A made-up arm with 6 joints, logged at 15 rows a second.
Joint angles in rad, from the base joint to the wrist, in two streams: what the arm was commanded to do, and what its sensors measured. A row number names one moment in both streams.
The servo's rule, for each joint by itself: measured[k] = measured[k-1] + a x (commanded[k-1-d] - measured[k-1]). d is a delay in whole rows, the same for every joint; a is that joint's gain. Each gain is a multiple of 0.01, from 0.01 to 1. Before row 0 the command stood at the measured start. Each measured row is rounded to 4 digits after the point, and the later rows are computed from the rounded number. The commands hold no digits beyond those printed.
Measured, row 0: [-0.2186 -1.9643 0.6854 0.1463 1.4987 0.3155]
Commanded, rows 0 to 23: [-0.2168 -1.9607 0.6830 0.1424 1.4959 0.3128]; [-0.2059 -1.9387 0.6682 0.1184 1.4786 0.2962]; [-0.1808 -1.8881 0.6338 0.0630 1.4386 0.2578]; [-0.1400 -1.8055 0.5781 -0.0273 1.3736 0.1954]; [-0.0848 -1.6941 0.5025 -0.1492 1.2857 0.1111]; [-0.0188 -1.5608 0.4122 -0.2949 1.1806 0.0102]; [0.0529 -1.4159 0.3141 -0.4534 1.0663 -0.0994]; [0.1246 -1.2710 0.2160 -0.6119 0.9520 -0.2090]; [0.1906 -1.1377 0.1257 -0.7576 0.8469 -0.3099]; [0.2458 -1.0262 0.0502 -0.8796 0.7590 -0.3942]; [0.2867 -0.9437 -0.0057 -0.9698 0.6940 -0.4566]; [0.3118 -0.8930 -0.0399 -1.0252 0.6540 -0.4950]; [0.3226 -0.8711 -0.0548 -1.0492 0.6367 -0.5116]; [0.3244 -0.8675 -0.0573 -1.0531 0.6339 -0.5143]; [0.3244 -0.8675 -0.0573 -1.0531 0.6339 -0.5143]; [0.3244 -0.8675 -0.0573 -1.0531 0.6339 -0.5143]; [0.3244 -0.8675 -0.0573 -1.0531 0.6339 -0.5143]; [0.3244 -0.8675 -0.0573 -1.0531 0.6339 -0.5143]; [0.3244 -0.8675 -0.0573 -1.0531 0.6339 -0.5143]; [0.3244 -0.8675 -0.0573 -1.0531 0.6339 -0.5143]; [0.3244 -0.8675 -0.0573 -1.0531 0.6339 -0.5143]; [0.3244 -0.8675 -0.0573 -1.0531 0.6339 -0.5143]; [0.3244 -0.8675 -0.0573 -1.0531 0.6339 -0.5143]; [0.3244 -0.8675 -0.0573 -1.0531 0.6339 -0.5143]
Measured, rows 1 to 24: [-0.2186 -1.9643 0.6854 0.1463 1.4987 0.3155]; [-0.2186 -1.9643 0.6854 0.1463 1.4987 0.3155]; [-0.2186 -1.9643 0.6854 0.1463 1.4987 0.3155]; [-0.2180 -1.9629 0.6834 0.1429 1.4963 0.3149]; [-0.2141 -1.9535 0.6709 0.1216 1.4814 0.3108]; [-0.2034 -1.9280 0.6405 0.0706 1.4454 0.2991]; [-0.1831 -1.8802 0.5893 -0.0146 1.3851 0.2763]; [-0.1516 -1.8076 0.5181 -0.1317 1.3016 0.2400]; [-0.1091 -1.7113 0.4313 -0.2737 1.2000 0.1894]; [-0.0573 -1.5961 0.3352 -0.4300 1.0877 0.1259]; [0.0009 -1.4693 0.2375 -0.5883 0.9737 0.0522]; [0.0616 -1.3400 0.1458 -0.7356 0.8672 -0.0275]; [0.1205 -1.2176 0.0674 -0.8609 0.7763 -0.1082]; [0.1737 -1.1108 0.0075 -0.9556 0.7072 -0.1848]; [0.2179 -1.0259 -0.0314 -1.0162 0.6625 -0.2530]; [0.2514 -0.9655 -0.0506 -1.0449 0.6408 -0.3099]; [0.2748 -0.9273 -0.0561 -1.0520 0.6350 -0.3549]; [0.2907 -0.9040 -0.0571 -1.0530 0.6341 -0.3900]; [0.3015 -0.8898 -0.0573 -1.0531 0.6339 -0.4173]; [0.3088 -0.8811 -0.0573 -1.0531 0.6339 -0.4386]; [0.3138 -0.8758 -0.0573 -1.0531 0.6339 -0.4553]; [0.3172 -0.8726 -0.0573 -1.0531 0.6339 -0.4683]; [0.3195 -0.8706 -0.0573 -1.0531 0.6339 -0.4784]; [0.3211 -0.8694 -0.0573 -1.0531 0.6339 -0.4863]
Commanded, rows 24 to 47: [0.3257 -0.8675 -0.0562 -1.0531 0.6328 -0.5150]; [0.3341 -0.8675 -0.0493 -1.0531 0.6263 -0.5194]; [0.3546 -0.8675 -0.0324 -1.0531 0.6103 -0.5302]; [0.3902 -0.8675 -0.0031 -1.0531 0.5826 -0.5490]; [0.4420 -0.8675 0.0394 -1.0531 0.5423 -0.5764]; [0.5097 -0.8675 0.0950 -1.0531 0.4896 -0.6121]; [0.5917 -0.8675 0.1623 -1.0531 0.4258 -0.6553]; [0.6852 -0.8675 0.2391 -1.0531 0.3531 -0.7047]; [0.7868 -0.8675 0.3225 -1.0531 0.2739 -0.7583]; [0.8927 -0.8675 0.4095 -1.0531 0.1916 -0.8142]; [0.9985 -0.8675 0.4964 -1.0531 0.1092 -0.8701]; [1.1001 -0.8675 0.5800 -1.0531 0.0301 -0.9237]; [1.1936 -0.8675 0.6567 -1.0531 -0.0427 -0.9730]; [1.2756 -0.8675 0.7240 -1.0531 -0.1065 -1.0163]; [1.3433 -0.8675 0.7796 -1.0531 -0.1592 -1.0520]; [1.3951 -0.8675 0.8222 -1.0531 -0.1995 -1.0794]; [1.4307 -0.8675 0.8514 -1.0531 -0.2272 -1.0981]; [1.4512 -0.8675 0.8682 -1.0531 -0.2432 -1.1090]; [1.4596 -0.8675 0.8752 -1.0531 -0.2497 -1.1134]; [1.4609 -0.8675 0.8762 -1.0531 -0.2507 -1.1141]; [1.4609 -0.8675 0.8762 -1.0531 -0.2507 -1.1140]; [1.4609 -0.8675 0.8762 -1.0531 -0.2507 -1.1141]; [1.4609 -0.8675 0.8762 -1.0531 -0.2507 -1.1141]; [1.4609 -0.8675 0.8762 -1.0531 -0.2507 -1.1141]
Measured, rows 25 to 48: [0.3222 -0.8687 -0.0573 -1.0531 0.6339 -0.4925]; [0.3229 -0.8682 -0.0573 -1.0531 0.6339 -0.4973]; [0.3234 -0.8679 -0.0573 -1.0531 0.6339 -0.5010]; [0.3241 -0.8677 -0.0564 -1.0531 0.6330 -0.5041]; [0.3273 -0.8676 -0.0506 -1.0531 0.6274 -0.5075]; [0.3360 -0.8676 -0.0357 -1.0531 0.6130 -0.5125]; [0.3533 -0.8676 -0.0090 -1.0531 0.5875 -0.5205]; [0.3817 -0.8676 0.0307 -1.0531 0.5495 -0.5328]; [0.4227 -0.8676 0.0834 -1.0531 0.4992 -0.5502]; [0.4768 -0.8676 0.1481 -1.0531 0.4375 -0.5733]; [0.5435 -0.8676 0.2227 -1.0531 0.3666 -0.6022]; [0.6214 -0.8676 0.3045 -1.0531 0.2887 -0.6365]; [0.7082 -0.8676 0.3906 -1.0531 0.2071 -0.6756]; [0.8011 -0.8676 0.4774 -1.0531 0.1249 -0.7184]; [0.8968 -0.8676 0.5615 -1.0531 0.0453 -0.7636]; [0.9918 -0.8676 0.6396 -1.0531 -0.0286 -0.8097]; [1.0826 -0.8676 0.7088 -1.0531 -0.0940 -0.8552]; [1.1660 -0.8676 0.7669 -1.0531 -0.1488 -0.8985]; [1.2393 -0.8676 0.8122 -1.0531 -0.1914 -0.9383]; [1.3005 -0.8676 0.8443 -1.0531 -0.2215 -0.9735]; [1.3487 -0.8676 0.8639 -1.0531 -0.2397 -1.0033]; [1.3842 -0.8676 0.8732 -1.0531 -0.2481 -1.0275]; [1.4087 -0.8676 0.8757 -1.0531 -0.2503 -1.0466]; [1.4254 -0.8676 0.8761 -1.0531 -0.2506 -1.0614]
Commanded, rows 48 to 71: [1.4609 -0.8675 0.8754 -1.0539 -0.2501 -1.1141]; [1.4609 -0.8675 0.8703 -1.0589 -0.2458 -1.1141]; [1.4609 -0.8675 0.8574 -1.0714 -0.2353 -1.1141]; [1.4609 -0.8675 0.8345 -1.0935 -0.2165 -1.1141]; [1.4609 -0.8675 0.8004 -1.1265 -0.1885 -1.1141]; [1.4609 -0.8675 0.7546 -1.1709 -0.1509 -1.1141]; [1.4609 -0.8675 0.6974 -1.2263 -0.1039 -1.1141]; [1.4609 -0.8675 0.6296 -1.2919 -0.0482 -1.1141]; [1.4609 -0.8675 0.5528 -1.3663 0.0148 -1.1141]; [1.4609 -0.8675 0.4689 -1.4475 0.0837 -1.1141]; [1.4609 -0.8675 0.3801 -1.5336 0.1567 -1.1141]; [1.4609 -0.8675 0.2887 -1.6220 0.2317 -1.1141]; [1.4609 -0.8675 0.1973 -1.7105 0.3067 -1.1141]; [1.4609 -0.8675 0.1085 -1.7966 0.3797 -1.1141]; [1.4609 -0.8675 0.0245 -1.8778 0.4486 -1.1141]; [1.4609 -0.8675 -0.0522 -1.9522 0.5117 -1.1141]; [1.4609 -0.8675 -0.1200 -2.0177 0.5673 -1.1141]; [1.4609 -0.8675 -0.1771 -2.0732 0.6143 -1.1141]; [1.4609 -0.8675 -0.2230 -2.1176 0.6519 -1.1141]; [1.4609 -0.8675 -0.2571 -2.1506 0.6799 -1.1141]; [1.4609 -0.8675 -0.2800 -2.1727 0.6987 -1.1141]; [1.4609 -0.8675 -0.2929 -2.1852 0.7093 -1.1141]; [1.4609 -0.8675 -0.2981 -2.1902 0.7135 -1.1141]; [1.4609 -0.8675 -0.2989 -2.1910 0.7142 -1.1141]
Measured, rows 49 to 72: [1.4368 -0.8676 0.8762 -1.0531 -0.2507 -1.0730]; [1.4445 -0.8676 0.8762 -1.0531 -0.2507 -1.0820]; [1.4497 -0.8676 0.8762 -1.0531 -0.2507 -1.0891]; [1.4533 -0.8676 0.8755 -1.0538 -0.2502 -1.0946]; [1.4557 -0.8676 0.8712 -1.0582 -0.2465 -1.0989]; [1.4574 -0.8676 0.8599 -1.0697 -0.2371 -1.1022]; [1.4585 -0.8676 0.8391 -1.0904 -0.2198 -1.1048]; [1.4593 -0.8676 0.8074 -1.1218 -0.1935 -1.1068]; [1.4598 -0.8676 0.7641 -1.1645 -0.1577 -1.1084]; [1.4602 -0.8676 0.7094 -1.2183 -0.1125 -1.1097]; [1.4604 -0.8676 0.6440 -1.2823 -0.0585 -1.1107]; [1.4606 -0.8676 0.5692 -1.3554 0.0031 -1.1114]; [1.4607 -0.8676 0.4870 -1.4355 0.0708 -1.1120]; [1.4608 -0.8676 0.3993 -1.5208 0.1430 -1.1125]; [1.4608 -0.8676 0.3086 -1.6088 0.2175 -1.1129]; [1.4608 -0.8676 0.2173 -1.6973 0.2924 -1.1132]; [1.4608 -0.8676 0.1281 -1.7837 0.3657 -1.1134]; [1.4608 -0.8676 0.0431 -1.8656 0.4353 -1.1136]; [1.4608 -0.8676 -0.0350 -1.9409 0.4995 -1.1137]; [1.4608 -0.8676 -0.1047 -2.0077 0.5565 -1.1138]; [1.4608 -0.8676 -0.1641 -2.0647 0.6051 -1.1139]; [1.4608 -0.8676 -0.2124 -2.1107 0.6444 -1.1139]; [1.4608 -0.8676 -0.2491 -2.1454 0.6742 -1.1139]; [1.4608 -0.8676 -0.2744 -2.1692 0.6948 -1.1139]
